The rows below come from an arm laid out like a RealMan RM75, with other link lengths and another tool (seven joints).
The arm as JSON. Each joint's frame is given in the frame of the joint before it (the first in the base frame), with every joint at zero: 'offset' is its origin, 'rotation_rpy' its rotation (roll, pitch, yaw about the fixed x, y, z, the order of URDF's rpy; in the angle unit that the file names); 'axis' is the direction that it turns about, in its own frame. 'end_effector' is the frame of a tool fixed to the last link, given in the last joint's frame.
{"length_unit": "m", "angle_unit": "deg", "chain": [
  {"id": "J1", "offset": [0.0, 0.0, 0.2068], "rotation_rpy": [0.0, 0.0, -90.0], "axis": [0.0, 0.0, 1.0]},
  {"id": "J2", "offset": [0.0, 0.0, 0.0], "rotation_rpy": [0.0, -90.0, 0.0], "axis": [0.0, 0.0, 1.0]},
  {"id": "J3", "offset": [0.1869, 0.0, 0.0], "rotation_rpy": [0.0, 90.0, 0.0], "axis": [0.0, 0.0, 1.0]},
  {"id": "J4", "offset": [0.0, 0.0, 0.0], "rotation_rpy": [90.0, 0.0, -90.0], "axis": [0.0, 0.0, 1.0]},
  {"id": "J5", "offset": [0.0, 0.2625, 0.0], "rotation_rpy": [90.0, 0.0, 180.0], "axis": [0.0, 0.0, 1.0]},
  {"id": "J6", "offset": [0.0, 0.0, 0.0], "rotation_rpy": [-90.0, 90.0, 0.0], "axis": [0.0, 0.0, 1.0]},
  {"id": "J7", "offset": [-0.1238, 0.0, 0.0], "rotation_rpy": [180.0, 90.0, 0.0], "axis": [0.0, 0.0, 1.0]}
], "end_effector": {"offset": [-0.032, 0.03, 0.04], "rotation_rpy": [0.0, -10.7, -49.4]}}
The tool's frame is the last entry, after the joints.
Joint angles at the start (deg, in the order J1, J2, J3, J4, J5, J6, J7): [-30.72, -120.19, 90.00, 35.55, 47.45, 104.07, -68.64]
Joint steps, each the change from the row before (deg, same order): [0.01, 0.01, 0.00, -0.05, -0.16, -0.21, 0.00]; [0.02, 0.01, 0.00, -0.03, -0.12, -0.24, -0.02]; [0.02, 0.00, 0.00, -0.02, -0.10, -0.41, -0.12]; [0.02, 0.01, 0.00, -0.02, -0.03, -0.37, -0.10]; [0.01, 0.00, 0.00, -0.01, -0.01, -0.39, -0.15]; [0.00, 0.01, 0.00, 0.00, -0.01, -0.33, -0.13]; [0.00, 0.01, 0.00, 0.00, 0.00, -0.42, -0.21]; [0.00, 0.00, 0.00, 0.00, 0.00, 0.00, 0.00]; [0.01, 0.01, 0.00, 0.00, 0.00, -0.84, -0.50]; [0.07, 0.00, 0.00, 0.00, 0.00, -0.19, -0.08]
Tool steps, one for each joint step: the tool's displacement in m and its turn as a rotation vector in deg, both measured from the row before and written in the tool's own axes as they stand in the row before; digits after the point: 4 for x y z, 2 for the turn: [0.0004, 0.0006, -0.0002, -0.26, 0.15, 0.05]; [0.0005, 0.0006, -0.0002, -0.24, 0.19, 0.03]; [0.0010, 0.0008, -0.0001, -0.32, 0.34, -0.06]; [0.0009, 0.0006, -0.0001, -0.24, 0.34, -0.07]; [0.0010, 0.0006, 0.0000, -0.23, 0.35, -0.12]; [0.0008, 0.0006, 0.0000, -0.18, 0.29, -0.09]; [0.0011, 0.0008, 0.0001, -0.23, 0.38, -0.17]; [0.0000, 0.0000, 0.0000, 0.00, 0.00, 0.00]; [0.0021, 0.0015, 0.0001, -0.50, 0.75, -0.41]; [0.0005, 0.0002, -0.0003, -0.17, 0.20, -0.07]
